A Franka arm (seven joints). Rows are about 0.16 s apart.
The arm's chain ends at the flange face. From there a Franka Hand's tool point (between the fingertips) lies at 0.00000 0.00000 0.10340 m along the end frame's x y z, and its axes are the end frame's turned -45 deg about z.
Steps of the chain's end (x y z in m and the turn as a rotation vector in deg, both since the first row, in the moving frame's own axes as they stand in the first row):
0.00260, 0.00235, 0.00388, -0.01, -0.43, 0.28
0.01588, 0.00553, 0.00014, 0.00, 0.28, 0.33
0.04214, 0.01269, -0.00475, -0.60, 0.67, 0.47
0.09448, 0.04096, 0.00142, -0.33, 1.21, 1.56
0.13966, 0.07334, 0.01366, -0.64, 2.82, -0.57
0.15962, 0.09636, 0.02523, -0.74, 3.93, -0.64
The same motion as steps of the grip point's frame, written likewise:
-0.00038, 0.00296, 0.00388, 0.30, -0.31, 0.28
0.00767, 0.01550, 0.00014, -0.20, 0.20, 0.33
0.02091, 0.04039, -0.00476, -0.90, 0.05, 0.47
0.03894, 0.09775, 0.00140, -1.09, 0.62, 1.56
0.04970, 0.15501, 0.01353, -2.45, 1.54, -0.57
0.04883, 0.18694, 0.02498, -3.30, 2.26, -0.64

